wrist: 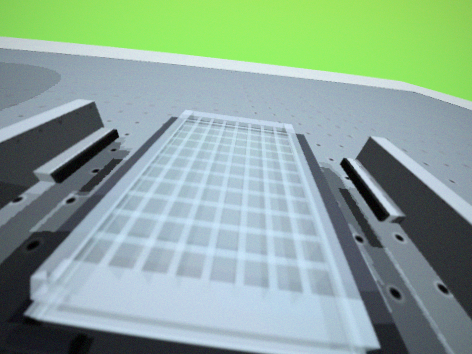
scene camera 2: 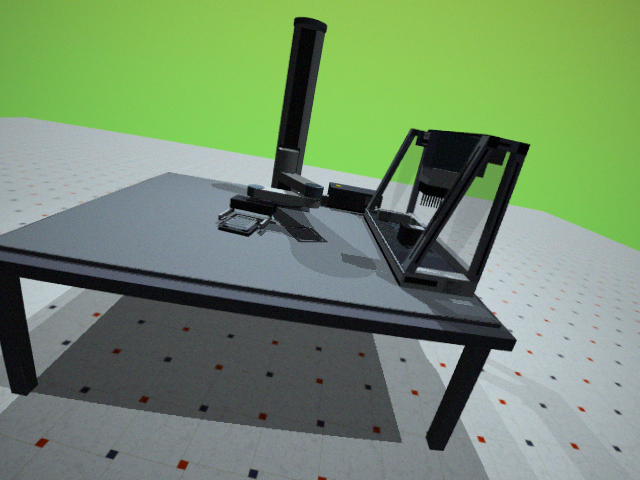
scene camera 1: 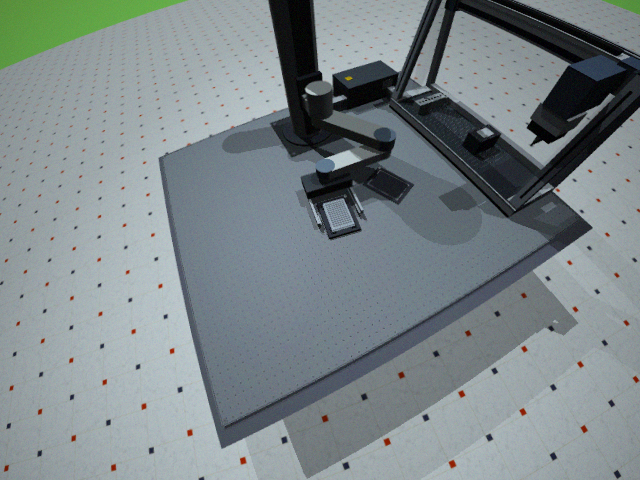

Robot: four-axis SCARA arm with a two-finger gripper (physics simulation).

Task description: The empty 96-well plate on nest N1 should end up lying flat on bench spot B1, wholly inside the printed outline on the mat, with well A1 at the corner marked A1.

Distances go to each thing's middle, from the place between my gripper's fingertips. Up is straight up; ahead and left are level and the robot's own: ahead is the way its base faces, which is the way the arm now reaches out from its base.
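Labels:
With the clear well plate (wrist: 218, 231), I find my hand 1 cm above it and 3 cm past it. The instrument head (scene camera 1: 547, 125) is 31 cm above my hand, 17 cm ahead of it and 64 cm to the left, whereas the dark mat (scene camera 1: 383, 182) is 3 cm below my hand, 7 cm behind it and 26 cm to the left.

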